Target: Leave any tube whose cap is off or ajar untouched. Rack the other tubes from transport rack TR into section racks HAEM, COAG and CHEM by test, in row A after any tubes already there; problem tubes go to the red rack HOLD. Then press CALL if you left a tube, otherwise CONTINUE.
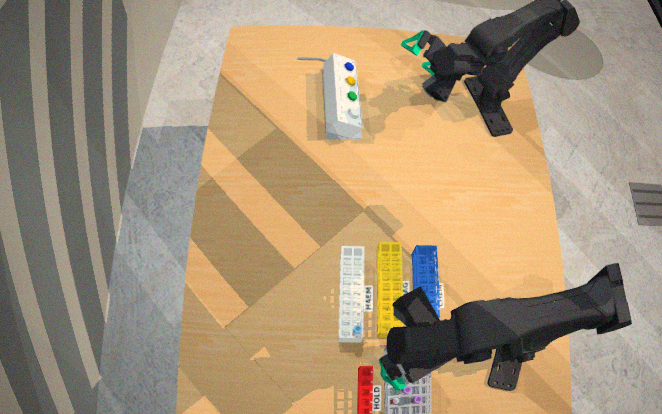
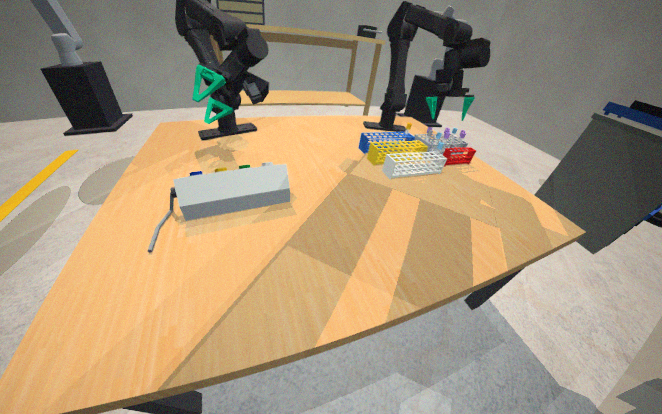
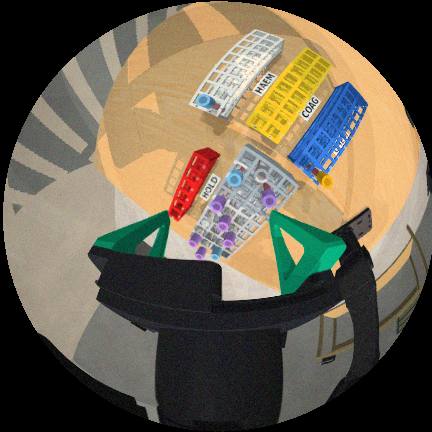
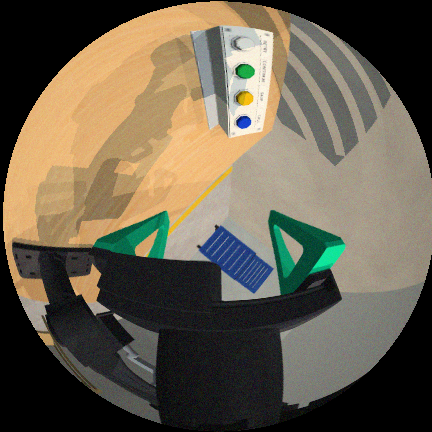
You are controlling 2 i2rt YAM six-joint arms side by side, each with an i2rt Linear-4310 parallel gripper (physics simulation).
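Places are measured from the left arm's base along level axes (x ahead, y left, z up), in metres.
Pixels of known places: left gripper, fingertip midpoint: (image 1: pixel 403 365) (image 2: pixel 447 119) (image 3: pixel 219 215); right gripper, fingertip midpoint: (image 1: pixel 412 54) (image 2: pixel 201 112) (image 4: pixel 218 215); left arm's base, link origin: (image 1: pixel 510 347) (image 2: pixel 385 127) (image 3: pixel 342 236); right arm's base, link origin: (image 1: pixel 488 105) (image 2: pixel 228 132) (image 4: pixel 50 261).
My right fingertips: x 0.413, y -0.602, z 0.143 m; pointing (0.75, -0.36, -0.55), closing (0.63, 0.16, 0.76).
For each thing: its top centre in the pictures, then the offset to it from my right fingertips. "spot": a spot on its surface instead.
- grey transport rack, surface spot: (image 3: pixel 248 151) spot: dz -0.086, dx -0.138, dy +0.680 m
- tube with a pale grey-white top, top centre: (image 3: pixel 261 175) dz -0.049, dx -0.164, dy +0.680 m
- White HAEM rack, top centre: (image 3: pixel 238 59) (image 1: pixel 352 291) (image 2: pixel 418 156) dz -0.086, dx -0.025, dy +0.589 m
- light-blue-capped tube, top centre: (image 3: pixel 202 99) (image 1: pixel 357 328) dz -0.049, dx -0.059, dy +0.669 m
- Yellow COAG rack, top centre: (image 3: pixel 297 82) (image 1: pixel 391 286) (image 2: pixel 400 144) dz -0.086, dx -0.099, dy +0.556 m
- Blue CHEM rack, top centre: (image 3: pixel 341 125) (image 1: pixel 428 289) (image 2: pixel 389 134) dz -0.086, dx -0.176, dy +0.539 m
- orange-capped tube, top centre: (image 3: pixel 327 181) dz -0.049, dx -0.212, dy +0.618 m
- button box, top centre: (image 4: pixel 264 85) (image 2: pixel 232 166) (image 1: pixel 342 84) dz -0.060, dx +0.146, dy +0.112 m
- green CONTINUE, top centre: (image 4: pixel 250 72) dz -0.069, dx +0.114, dy +0.127 m
- blue CALL, top centre: (image 4: pixel 247 124) dz -0.069, dx +0.149, dy +0.033 m
The grey transport rack (image 3: pixel 248 151) holds several purple-capped tubes, light-blue-capped tubes (image 3: pixel 235 177) (image 3: pixel 215 253) and a tube with a pale grey-white top (image 3: pixel 261 174); its cap state is unclear. White HAEM rack (image 3: pixel 235 65) (image 1: pixel 351 290) holds a light-blue-capped tube (image 3: pixel 205 100) (image 1: pixel 357 329) at its near end. Yellow COAG rack (image 3: pixel 290 95) shows no tube. Blue CHEM rack (image 3: pixel 330 132) has an orange-capped tube (image 3: pixel 326 181). Red HOLD rack (image 3: pixel 195 182) shows no tube. My left gripper (image 3: pixel 219 215) (image 2: pixel 448 119) is open and empty above the transport rack. My right gripper (image 4: pixel 218 215) (image 2: pixel 201 110) is open and empty, away from the racks.
A button box (image 1: pixel 340 131) (image 2: pixel 232 192) stands near the right gripper, with white, green CONTINUE (image 4: pixel 245 71), yellow and blue CALL (image 4: pixel 243 122) buttons. Its cable (image 2: pixel 159 227) trails on the table. HOLD stands close beside the transport rack. A blue slatted object (image 4: pixel 237 257) lies beyond the table.
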